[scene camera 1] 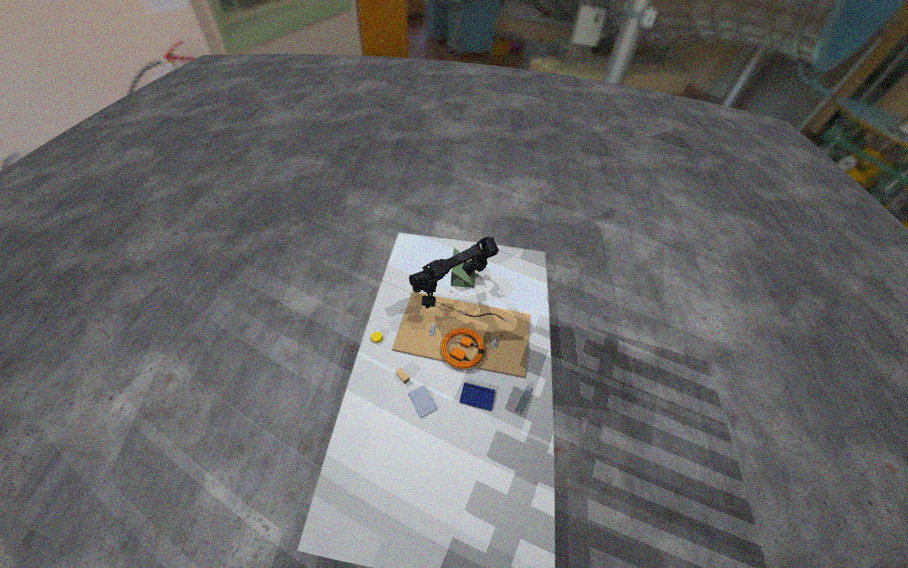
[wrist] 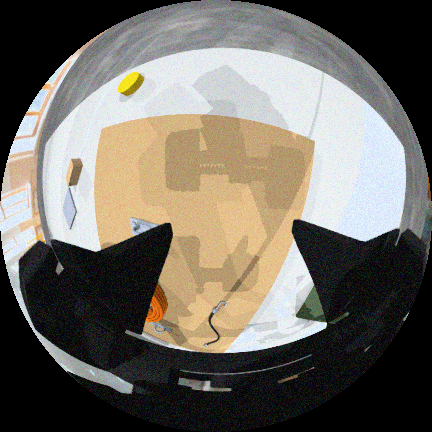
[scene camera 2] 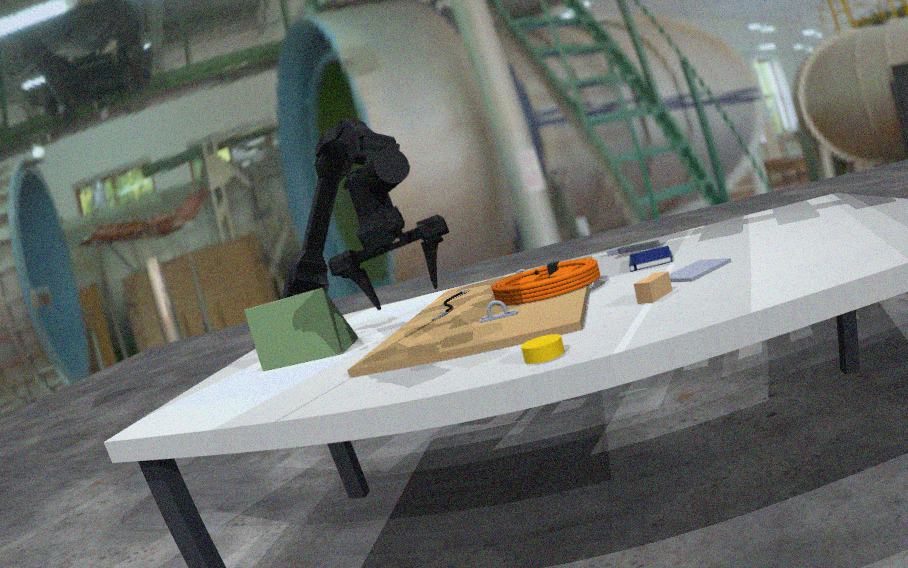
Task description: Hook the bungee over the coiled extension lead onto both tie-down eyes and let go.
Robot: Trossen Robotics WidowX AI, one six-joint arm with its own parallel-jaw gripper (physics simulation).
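Where they show: gripper, fingertip midpoint: [wrist: 234, 227] [scene camera 2: 407, 299]; arm's base, origin of the base link: [scene camera 1: 467, 268] [scene camera 2: 304, 330].
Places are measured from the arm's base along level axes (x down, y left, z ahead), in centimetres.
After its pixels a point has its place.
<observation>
The black bungee [scene camera 1: 476, 315] [wrist: 218, 334] @[z 23.1, x 3.2, y 16.5 cm] lies in a loose wavy line on the wooden board [scene camera 1: 415, 341] @[z 48.0, x 3.4, y -13.3 cm] [scene camera 2: 428, 349] @[z 32.6, x 3.4, y -20.5 cm] [wrist: 150, 175] @[z 40.0, x 3.4, y -14.9 cm], on the arm's side of the coil; a metal hook shows at its end in the wrist view. The orange coiled lead [scene camera 1: 444, 348] @[z 49.0, x 0.5, y 1.1 cm] [scene camera 2: 545, 286] @[z 47.0, x 1.4, y -0.8 cm] [wrist: 158, 305] @[z 36.4, x 0.6, y 6.1 cm] lies between the tie-down eyes. One eye [scene camera 1: 432, 330] @[z 40.2, x 3.1, y -7.3 cm] [scene camera 2: 496, 310] [wrist: 142, 225] @[z 40.4, x 3.1, y -7.7 cm] is left of the coil in scene camera 1; the other eye [scene camera 1: 494, 342] @[z 39.1, x 1.3, y 22.7 cm] [wrist: 161, 328] is right. My gripper [scene camera 1: 428, 304] @[z 28.7, x -3.3, y -13.5 cm] [scene camera 2: 407, 298] @[z 28.7, x -3.3, y -13.5 cm] [wrist: 234, 227] @[z 28.7, x -3.3, y -13.5 cm] is open and empty, above the board's arm-side left part, beyond the bungee's hook end.
A green wedge [scene camera 1: 462, 277] @[z 8.5, x -2.1, y -0.8 cm] [scene camera 2: 301, 331] @[z 4.3, x -1.1, y -7.7 cm] [wrist: 311, 307] @[z 9.4, x 1.5, y -0.4 cm] stands near the arm's base. A yellow disc [scene camera 1: 376, 337] @[z 51.8, x 2.7, y -31.4 cm] [scene camera 2: 543, 349] @[z 51.8, x 3.1, y -34.1 cm] [wrist: 130, 83] @[z 49.7, x 2.7, y -30.7 cm], a wooden block [scene camera 1: 402, 375] @[z 66.2, x 1.6, y -13.0 cm] [scene camera 2: 652, 288] @[z 65.6, x 2.6, y -16.1 cm] [wrist: 74, 172] @[z 63.9, x 2.7, y -13.3 cm], a pale flat plate [scene camera 1: 422, 401] @[z 73.9, x 4.0, y -1.4 cm] [scene camera 2: 699, 269] @[z 74.2, x 4.0, y -3.3 cm] and a blue box [scene camera 1: 477, 396] @[z 65.6, x 3.4, y 20.7 cm] [scene camera 2: 650, 258] @[z 65.4, x 3.4, y 16.2 cm] lie around the board.
</observation>
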